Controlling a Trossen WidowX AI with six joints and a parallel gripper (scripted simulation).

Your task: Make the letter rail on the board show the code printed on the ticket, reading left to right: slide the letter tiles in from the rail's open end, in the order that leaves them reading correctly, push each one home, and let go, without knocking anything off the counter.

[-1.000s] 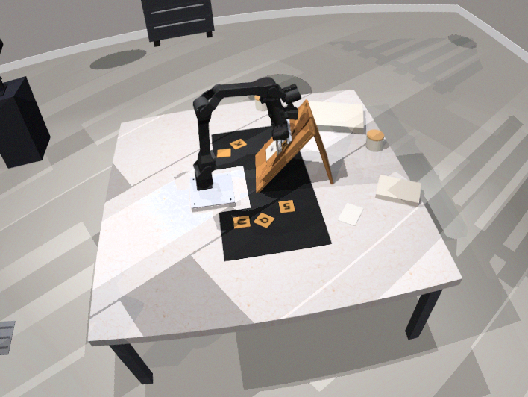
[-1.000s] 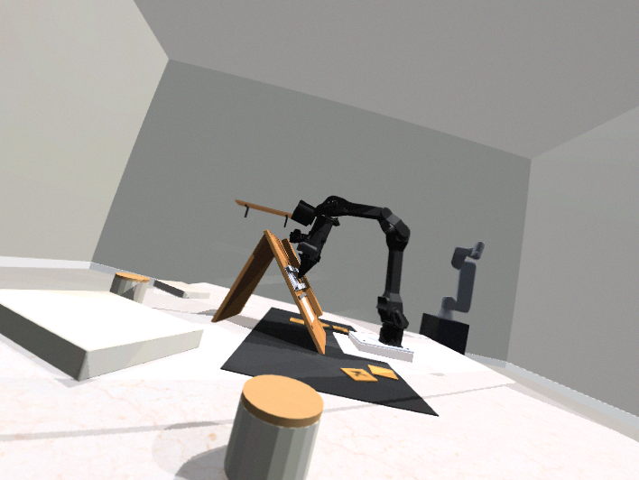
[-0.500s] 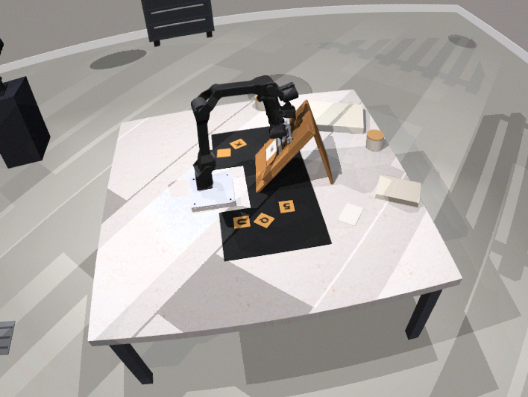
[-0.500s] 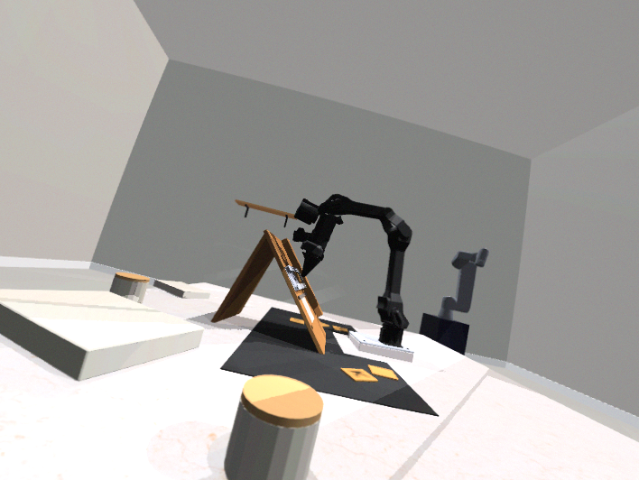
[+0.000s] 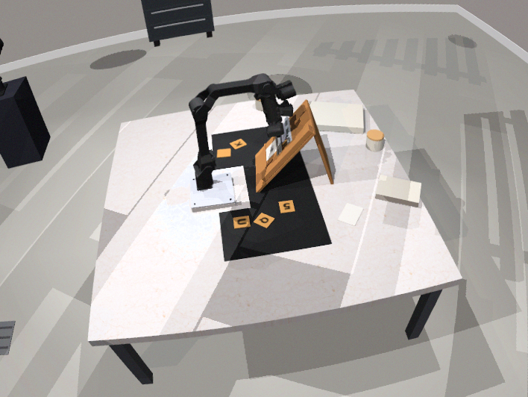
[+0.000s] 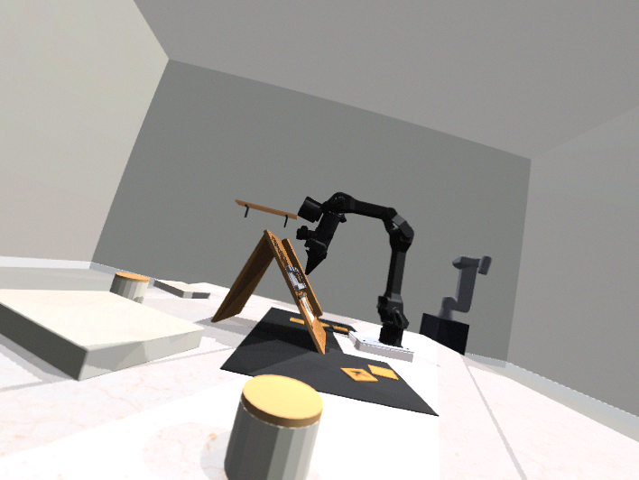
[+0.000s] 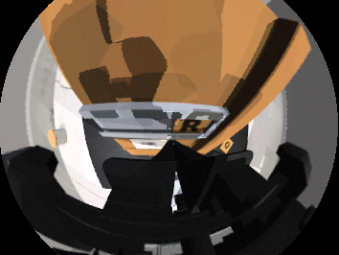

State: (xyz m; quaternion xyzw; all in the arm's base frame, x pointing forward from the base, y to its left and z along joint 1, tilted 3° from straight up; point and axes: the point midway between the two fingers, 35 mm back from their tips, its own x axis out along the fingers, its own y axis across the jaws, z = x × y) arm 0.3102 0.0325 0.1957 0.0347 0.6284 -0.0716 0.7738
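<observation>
My gripper tip is 40 mm to the left of the orange letter tile, 20 mm short of it and 20 mm above it. Also, from my gripper tip: white ticket (90 mm below, 50 mm to the left, 20 mm behind); then black mat (180 mm below, 120 mm behind, 40 mm to the right); then white card (300 mm to the right, 210 mm ahead, 180 mm below).
</observation>
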